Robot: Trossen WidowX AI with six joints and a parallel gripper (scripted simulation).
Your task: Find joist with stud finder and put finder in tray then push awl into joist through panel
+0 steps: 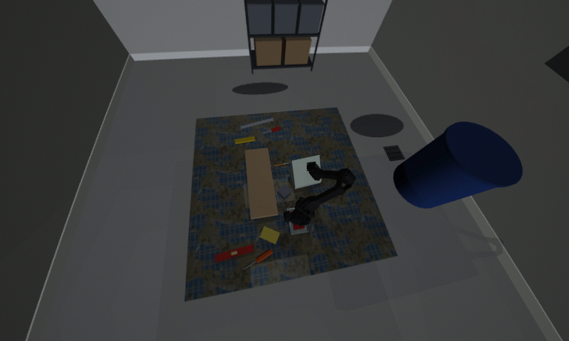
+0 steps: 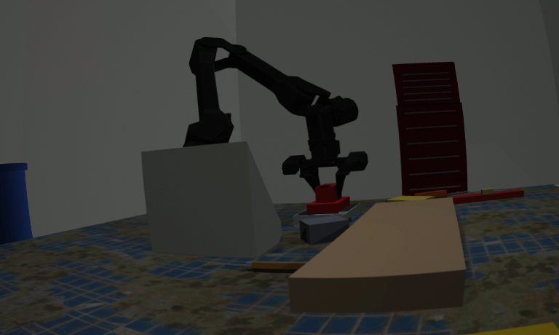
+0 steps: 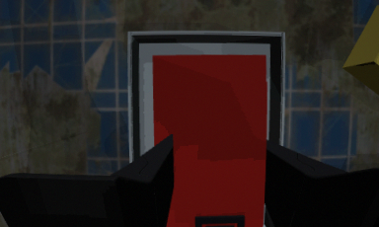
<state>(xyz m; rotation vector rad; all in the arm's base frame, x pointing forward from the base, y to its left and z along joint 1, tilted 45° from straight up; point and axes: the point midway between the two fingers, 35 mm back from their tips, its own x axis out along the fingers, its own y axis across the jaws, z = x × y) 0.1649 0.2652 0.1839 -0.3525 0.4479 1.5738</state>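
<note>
The grey tray is 1 cm to the right of my gripper tip and 3 cm below it. The rest, counted from my gripper tip: yellow pad: 19 cm ahead, 5 cm to the left, 3 cm below; grey block: 4 cm ahead, 22 cm to the right, 3 cm below; red stud finder: 2 cm to the right, 2 cm above.
</note>
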